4 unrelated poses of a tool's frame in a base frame.
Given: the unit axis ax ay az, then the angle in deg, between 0 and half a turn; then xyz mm.
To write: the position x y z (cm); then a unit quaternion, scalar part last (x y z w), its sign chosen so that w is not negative. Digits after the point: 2 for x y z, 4 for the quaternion.
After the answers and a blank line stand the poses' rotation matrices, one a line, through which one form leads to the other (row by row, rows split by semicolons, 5 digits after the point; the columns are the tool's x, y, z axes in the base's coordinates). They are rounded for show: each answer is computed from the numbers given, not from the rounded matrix.
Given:
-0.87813 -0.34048 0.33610 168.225 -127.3 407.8 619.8
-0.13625 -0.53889 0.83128 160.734 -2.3 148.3 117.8
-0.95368 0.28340 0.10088 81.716 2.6 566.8 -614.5
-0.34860 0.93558 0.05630 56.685 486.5 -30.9 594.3
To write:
-12.73 40.78 61.98 -0.8735 -0.3387 0.3343 0.1026
-0.23 14.83 11.78 -0.1343 -0.5313 0.8196 0.1673
0.26 56.68 -61.45 -0.6239 0.1854 0.0660 0.7563
48.65 -3.09 59.43 -0.1655 0.4442 0.0267 0.8801

0.54704 0.52309 -0.65355; 0.66027 -0.74954 -0.04726; -0.51459 -0.40566 -0.75541
-0.90791 -0.13155 -0.39799; 0.41702 -0.37945 -0.82590; -0.04237 -0.91581 0.39937
0.92255 -0.33116 0.19810; -0.13150 0.21282 0.96820; -0.36279 -0.91926 0.15279
0.60402 -0.19406 0.77298; -0.09996 0.94379 0.31505; -0.79068 -0.26757 0.55067

